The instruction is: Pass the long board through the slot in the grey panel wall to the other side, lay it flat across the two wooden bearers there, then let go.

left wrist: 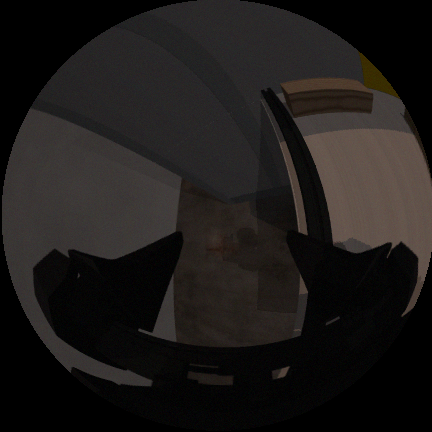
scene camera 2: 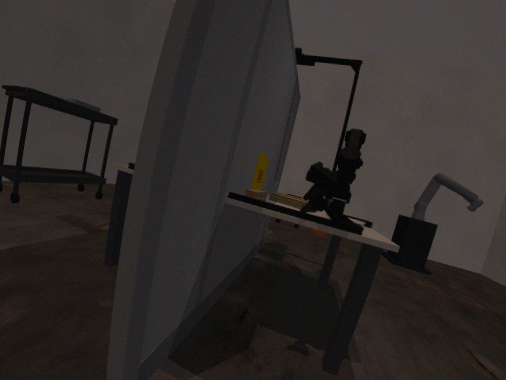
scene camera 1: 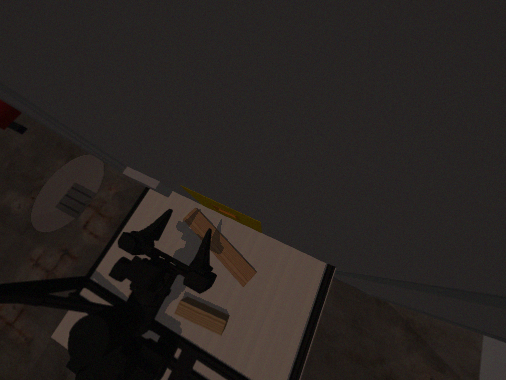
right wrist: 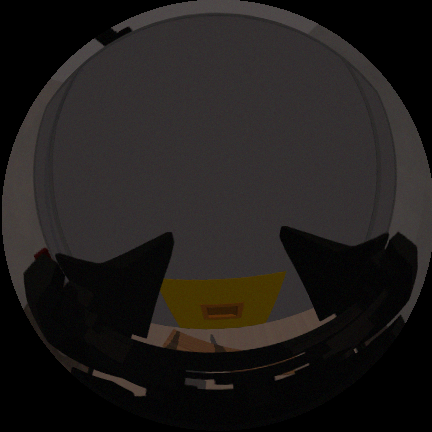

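Where they show: left gripper, fingertip midpoint: (left wrist: pixel 235 236) (scene camera 2: pixel 302 205); right gripper, fingertip midpoint: (scene camera 1: pixel 190 218) (right wrist: pixel 227 234); left arm's base at its link origin: (scene camera 2: pixel 335 212); right arm's base at its link origin: (scene camera 1: pixel 166 348).
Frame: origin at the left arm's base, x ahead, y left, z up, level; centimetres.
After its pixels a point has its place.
Note:
In scene camera 1, a longer wooden piece (scene camera 1: pixel 232 262) {z 2.0, x 61.3, y 7.3 cm} lies slantwise on the table and a shorter wooden block (scene camera 1: pixel 202 316) {z 4.4, x 78.1, y 6.4 cm} lies below it. In scene camera 2, a small wooden block (scene camera 2: pixel 255 194) {z 1.6, x 34.0, y 35.1 cm} and a longer wooden piece (scene camera 2: pixel 287 200) {z 0.3, x 24.6, y 7.9 cm} lie on the table; a block (left wrist: pixel 327 98) {z 0.8, x 33.3, y 29.2 cm} shows in the left wrist view. I cannot tell for certain which is the board. My right gripper (scene camera 1: pixel 189 221) {z 32.4, x 55.4, y 0.1 cm} (right wrist: pixel 227 234) {z 32.4, x 55.4, y 0.1 cm} is open and empty, facing the grey panel wall (scene camera 1: pixel 300 125) {z 60.4, x 48.2, y 15.2 cm} (scene camera 2: pixel 210 125) {z 18.0, x 43.2, y 60.6 cm} (right wrist: pixel 215 150) {z 40.1, x 48.2, y -0.5 cm}. Its slot (right wrist: pixel 221 311) {z 6.2, x 46.9, y -0.7 cm} shows. My left gripper (scene camera 2: pixel 306 210) {z 2.8, x 16.7, y 43.8 cm} (left wrist: pixel 235 236) {z 2.8, x 16.7, y 43.8 cm} is open and empty, low by the table edge.
A yellow plate (scene camera 1: pixel 252 222) {z 14.4, x 48.5, y 9.2 cm} (scene camera 2: pixel 262 162) {z 16.3, x 43.4, y 0.8 cm} (right wrist: pixel 185 300) {z 13.5, x 48.3, y -8.0 cm} frames the slot. A black strip (left wrist: pixel 305 170) {z -0.5, x 23.0, y 37.0 cm} runs along the table edge in the left wrist view. A dark cart (scene camera 2: pixel 60 105) stands left of the wall in scene camera 2, and a pale arm on a dark box (scene camera 2: pixel 412 240) stands at the right.

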